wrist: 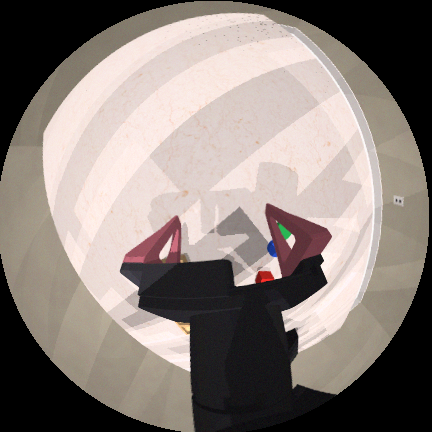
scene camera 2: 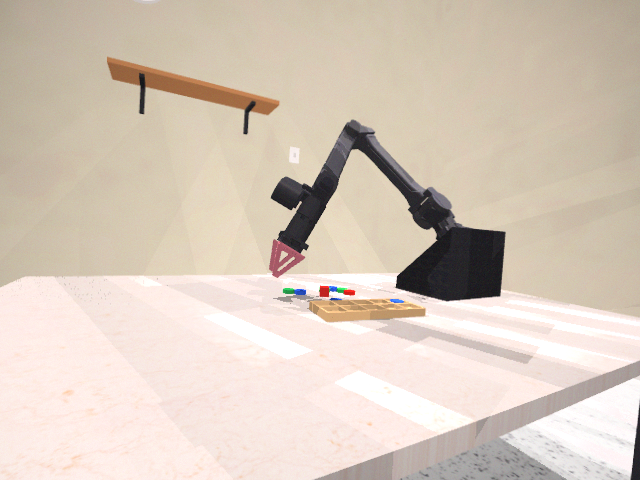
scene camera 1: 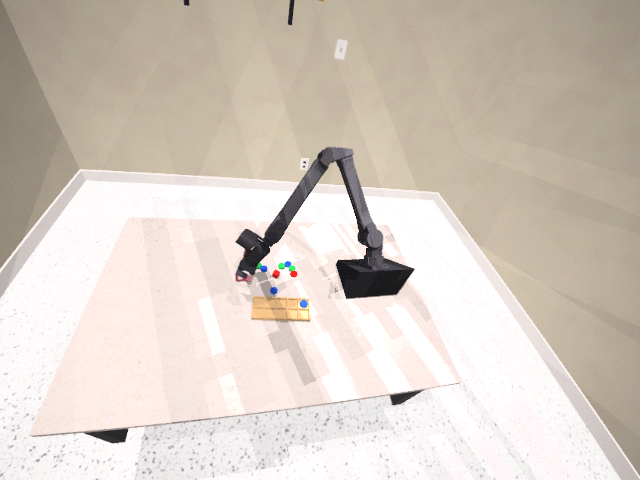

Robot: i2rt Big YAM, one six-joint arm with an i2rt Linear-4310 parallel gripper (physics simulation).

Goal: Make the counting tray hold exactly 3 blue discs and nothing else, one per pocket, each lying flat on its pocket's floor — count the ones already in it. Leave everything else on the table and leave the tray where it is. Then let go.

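The tan counting tray (scene camera 1: 268,312) (scene camera 2: 372,314) has a blue disc (scene camera 1: 303,303) (scene camera 2: 397,300) at its back right pocket; I cannot tell if it lies flat on the floor. A loose blue disc (scene camera 1: 273,290) (scene camera 2: 336,299) is just behind the tray. Another blue disc (scene camera 1: 263,268) (scene camera 2: 300,291) (wrist: 272,248) lies farther back beside a green disc, partly behind a finger in the wrist view. A third loose blue disc (scene camera 1: 287,264) (scene camera 2: 333,288) lies between two green discs. My gripper (scene camera 1: 244,277) (scene camera 2: 277,274) (wrist: 222,213) is open and empty, above the table left of the discs.
A green disc (scene camera 1: 258,265) (scene camera 2: 287,290) (wrist: 284,231) is near my gripper. Two more green discs, one (scene camera 1: 281,266) and another (scene camera 1: 292,268), lie farther right. A red cube (scene camera 1: 276,273) (scene camera 2: 324,291) (wrist: 264,277) and a red disc (scene camera 1: 293,273) (scene camera 2: 349,292) lie behind the tray.
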